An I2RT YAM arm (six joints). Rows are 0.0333 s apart.
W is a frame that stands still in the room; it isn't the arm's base.
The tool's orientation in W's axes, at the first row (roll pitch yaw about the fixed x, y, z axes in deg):
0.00 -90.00 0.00
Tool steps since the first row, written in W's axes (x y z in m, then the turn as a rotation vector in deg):
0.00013 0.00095 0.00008 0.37 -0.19 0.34
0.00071 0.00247 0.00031 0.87 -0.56 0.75
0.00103 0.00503 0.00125 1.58 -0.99 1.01
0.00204 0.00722 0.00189 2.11 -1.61 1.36
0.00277 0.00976 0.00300 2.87 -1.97 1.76
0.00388 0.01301 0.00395 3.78 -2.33 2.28
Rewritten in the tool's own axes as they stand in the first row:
0.00008 0.00095 -0.00013 0.34 -0.19 -0.37
0.00031 0.00247 -0.00071 0.75 -0.56 -0.87
0.00125 0.00503 -0.00103 1.01 -0.99 -1.58
0.00189 0.00722 -0.00204 1.36 -1.61 -2.11
0.00300 0.00976 -0.00277 1.76 -1.97 -2.87
0.00395 0.01301 -0.00388 2.28 -2.33 -3.78

